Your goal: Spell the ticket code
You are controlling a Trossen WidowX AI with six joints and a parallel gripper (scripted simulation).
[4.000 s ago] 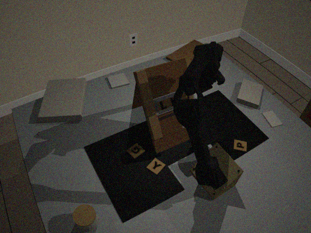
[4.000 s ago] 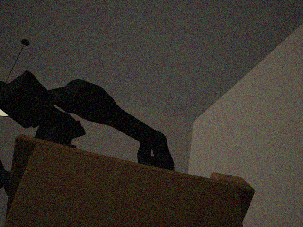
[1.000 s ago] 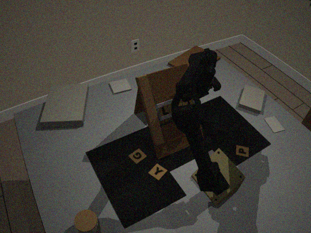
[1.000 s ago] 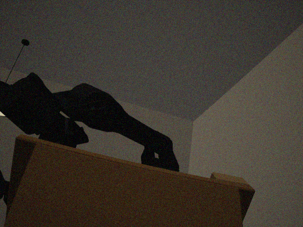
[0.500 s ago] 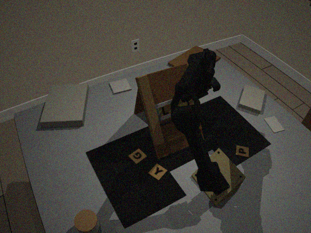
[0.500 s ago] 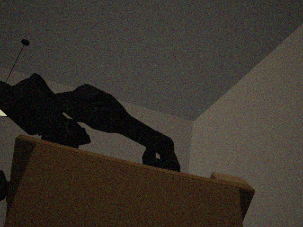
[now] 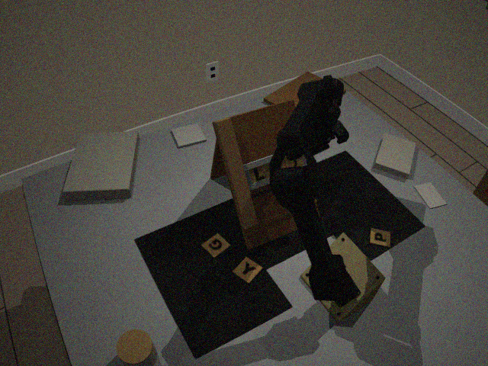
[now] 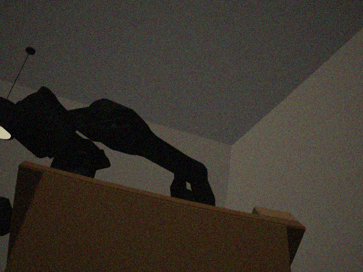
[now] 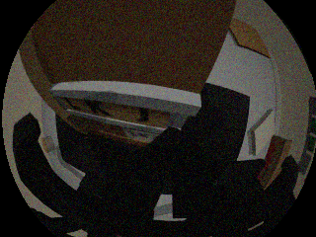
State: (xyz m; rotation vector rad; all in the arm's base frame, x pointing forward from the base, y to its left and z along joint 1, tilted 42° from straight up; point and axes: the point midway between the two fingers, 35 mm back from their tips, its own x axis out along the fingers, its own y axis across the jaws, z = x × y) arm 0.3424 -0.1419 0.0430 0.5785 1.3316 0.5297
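Right now my gripper tip is 3 cm to the right of the j tile, 1 cm short of it and 1 cm above it. Round my gripper tip: white ticket 9 cm below, 4 cm to the left, 4 cm behind; then p tile 23 cm behind, 17 cm below, 14 cm to the right; then black mat 17 cm below, 14 cm behind, 10 cm to the left.
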